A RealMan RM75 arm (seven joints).
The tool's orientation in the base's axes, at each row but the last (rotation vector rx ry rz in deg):
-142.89 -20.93 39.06
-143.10 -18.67 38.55
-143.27 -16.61 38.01
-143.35 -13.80 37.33
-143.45 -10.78 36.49
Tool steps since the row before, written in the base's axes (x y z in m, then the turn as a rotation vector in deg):
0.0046 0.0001 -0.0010 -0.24 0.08 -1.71
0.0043 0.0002 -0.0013 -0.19 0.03 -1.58
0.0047 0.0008 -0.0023 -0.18 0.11 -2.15
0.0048 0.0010 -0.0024 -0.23 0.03 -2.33
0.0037 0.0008 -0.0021 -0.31 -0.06 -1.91
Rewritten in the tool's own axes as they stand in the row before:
0.0043 0.0010 -0.0017 0.50 0.85 1.42
0.0042 0.0009 -0.0012 0.48 0.82 1.28
0.0052 0.0009 -0.0004 0.74 1.07 1.73
0.0054 0.0006 -0.0002 0.74 1.23 1.85
0.0043 0.0005 0.0002 0.48 1.08 1.53

